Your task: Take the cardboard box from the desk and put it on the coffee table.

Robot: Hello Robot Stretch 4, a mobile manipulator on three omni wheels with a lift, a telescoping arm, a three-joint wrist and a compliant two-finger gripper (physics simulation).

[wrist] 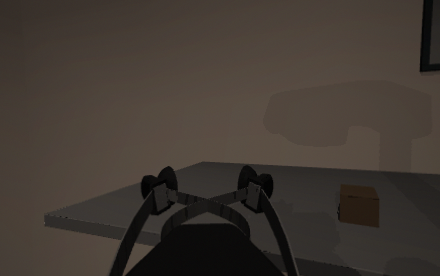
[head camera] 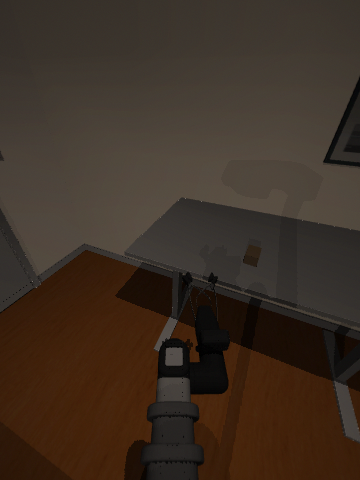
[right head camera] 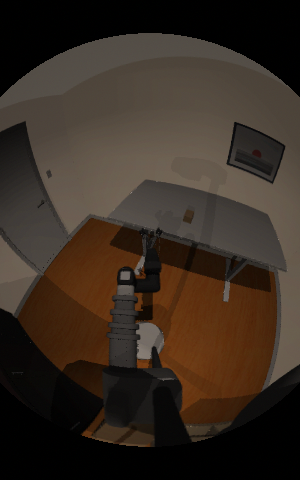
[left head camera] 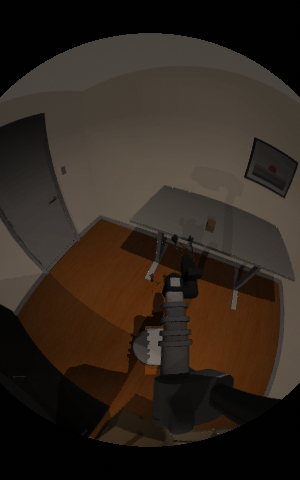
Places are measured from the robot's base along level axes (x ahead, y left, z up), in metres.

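Pixels of known places: gripper, fingertip midpoint: (wrist: 208, 181) (head camera: 199, 273) (right head camera: 150, 228) (left head camera: 181, 235); robot's base, link origin: (right head camera: 143, 339) (left head camera: 153, 345).
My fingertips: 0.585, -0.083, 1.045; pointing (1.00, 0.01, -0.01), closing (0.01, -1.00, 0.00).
Ahead of a thing's pixels: the offset from my fingertips to its top centre, as dx, dy, dz. "pt": to the spot under its first point. Level surfaces: height alone.
The small brown cardboard box {+0.229, -0.282, -0.073} (head camera: 252, 255) (left head camera: 211, 226) (right head camera: 188, 216) (wrist: 359, 206) stands on the grey desk {dz -0.123} (head camera: 165, 235) (left head camera: 160, 207) (right head camera: 140, 200) (wrist: 120, 212), some way in from its front edge. My gripper (head camera: 200, 279) (left head camera: 183, 239) (right head camera: 151, 232) (wrist: 208, 181) is open and empty, with its fingertips near the desk's front edge. In the wrist view the box is to the right of the fingers and beyond them. I cannot make out a coffee table for certain in these views.
The desk's legs {pt +0.528, +0.066, -0.759} (head camera: 176, 295) (left head camera: 159, 246) stand under its front edge. A framed picture (left head camera: 271, 168) (right head camera: 256, 153) hangs on the wall behind. A grey door (left head camera: 35, 185) (right head camera: 30, 195) is at the left. A dark cabinet (left head camera: 30, 370) (right head camera: 35, 375) stands at the lower left.
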